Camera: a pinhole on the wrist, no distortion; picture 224 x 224 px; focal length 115.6 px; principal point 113.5 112.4 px. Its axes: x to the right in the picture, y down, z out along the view. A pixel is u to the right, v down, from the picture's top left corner.
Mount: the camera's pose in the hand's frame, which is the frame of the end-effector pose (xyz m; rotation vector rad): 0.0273 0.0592 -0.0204 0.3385 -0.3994 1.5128
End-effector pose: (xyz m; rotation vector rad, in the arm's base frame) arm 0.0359 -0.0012 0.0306 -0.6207 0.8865 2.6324
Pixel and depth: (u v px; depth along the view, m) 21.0 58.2 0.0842
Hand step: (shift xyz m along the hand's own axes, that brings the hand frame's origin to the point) 0.0620 -0.0404 0.0251
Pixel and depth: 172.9 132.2 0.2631
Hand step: -0.0270 0.0616 0.2738
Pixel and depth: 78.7 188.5 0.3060
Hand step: -0.1887 -0.1549 0.2036
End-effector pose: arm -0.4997 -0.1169 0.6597 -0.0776 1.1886 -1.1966
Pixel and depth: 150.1 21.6 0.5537
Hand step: 0.4404 -0.0511 0.5658
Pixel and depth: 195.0 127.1 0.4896
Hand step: -0.0507 0.1462 0.5704
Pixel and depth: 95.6 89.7 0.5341
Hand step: 0.1075 -0.2606 0.4205
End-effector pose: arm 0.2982 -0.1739 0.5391 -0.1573 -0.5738 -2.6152
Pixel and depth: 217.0 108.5 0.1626
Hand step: 0.0280 0.1148 0.1907
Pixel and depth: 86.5 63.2 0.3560
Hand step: 0.1618 -0.1817 0.2633
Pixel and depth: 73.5 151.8 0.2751
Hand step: -0.0799 -0.1473 0.1781
